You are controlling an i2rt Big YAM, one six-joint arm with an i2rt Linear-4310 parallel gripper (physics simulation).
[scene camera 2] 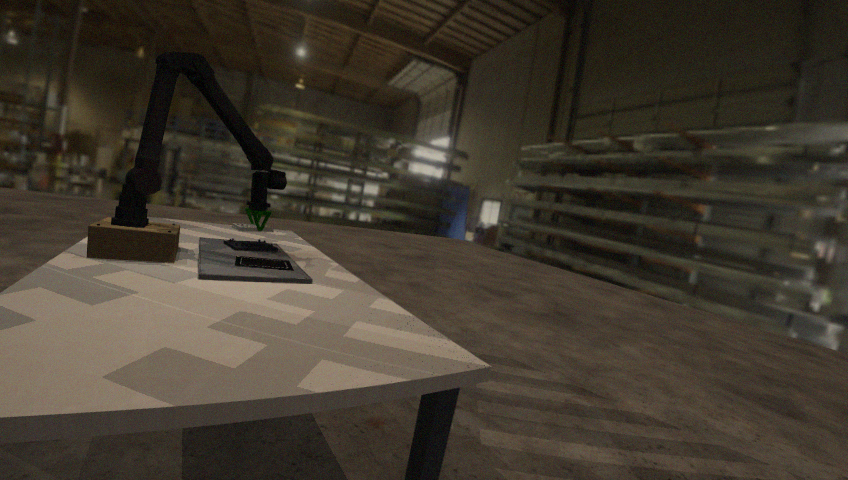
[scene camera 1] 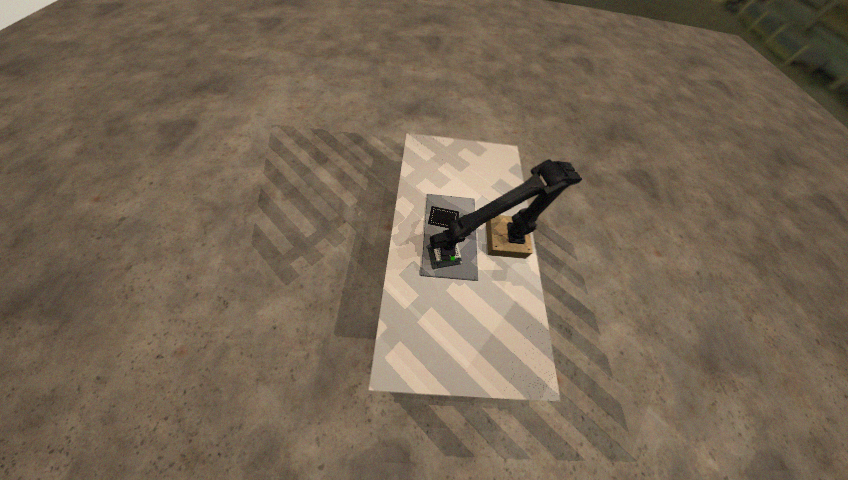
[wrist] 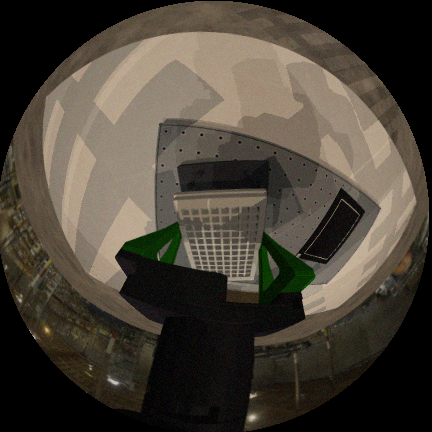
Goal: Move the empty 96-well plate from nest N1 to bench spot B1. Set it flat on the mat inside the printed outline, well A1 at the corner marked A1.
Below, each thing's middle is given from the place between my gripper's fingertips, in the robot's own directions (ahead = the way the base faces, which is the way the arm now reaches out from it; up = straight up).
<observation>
Right now my hand is 1 cm past the dark outlined slot (wrist: 344, 213), 25 cm to the left of it and 7 cm above it. The rest, counted from my hand: well plate (wrist: 221, 229) (2 cm behind, 1 cm above).
</observation>
